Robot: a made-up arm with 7 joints.
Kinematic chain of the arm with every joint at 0, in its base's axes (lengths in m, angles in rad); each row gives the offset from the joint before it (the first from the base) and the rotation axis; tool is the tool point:
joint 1: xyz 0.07 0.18 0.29 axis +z
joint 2: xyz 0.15 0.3 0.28 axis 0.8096 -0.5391 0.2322
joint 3: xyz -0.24 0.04 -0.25 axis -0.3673 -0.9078 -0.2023
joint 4: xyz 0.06 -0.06 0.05 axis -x
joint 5: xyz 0 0.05 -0.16 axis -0.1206 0.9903 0.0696
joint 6: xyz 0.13 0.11 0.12 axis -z
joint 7: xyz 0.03 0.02 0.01 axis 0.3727 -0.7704 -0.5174
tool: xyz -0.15 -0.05 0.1
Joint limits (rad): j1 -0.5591..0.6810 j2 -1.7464..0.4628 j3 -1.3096..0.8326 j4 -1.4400..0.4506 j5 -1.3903..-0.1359 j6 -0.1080..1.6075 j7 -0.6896..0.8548
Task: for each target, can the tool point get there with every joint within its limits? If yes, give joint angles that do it. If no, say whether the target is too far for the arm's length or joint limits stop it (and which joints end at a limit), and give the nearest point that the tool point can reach.
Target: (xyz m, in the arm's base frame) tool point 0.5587 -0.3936 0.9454
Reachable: no: joint limits stop it (at a limit: joint 1, joint 2, joint 4, joint 5, joint 6) | nearest point 0.2530 0.2227 0.6541 | short by 0.747 m
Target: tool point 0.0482 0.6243 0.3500
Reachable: yes | joints -0.3160 -1.1576 0.6253 0.1433 -0.4209 1.1814 0.1461
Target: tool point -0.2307 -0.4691 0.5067
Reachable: no: joint limits stop it (at a limit: joint 1, joint 3, joint 4, joint 5) | nearest point -0.2918 0.0910 0.4971 | short by 0.564 m
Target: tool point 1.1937 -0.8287 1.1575
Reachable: no: too far | nearest point 0.5011 0.3048 0.5214 | short by 1.473 m
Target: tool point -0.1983 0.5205 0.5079
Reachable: yes | joints 0.1631 0.1259 -0.2416 -0.9455 -1.2075 0.5631 -0.0806
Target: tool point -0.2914 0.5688 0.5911
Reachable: yes | joints 0.3762 -1.5348 -0.3545 -0.1816 -1.0918 0.5487 -0.2242
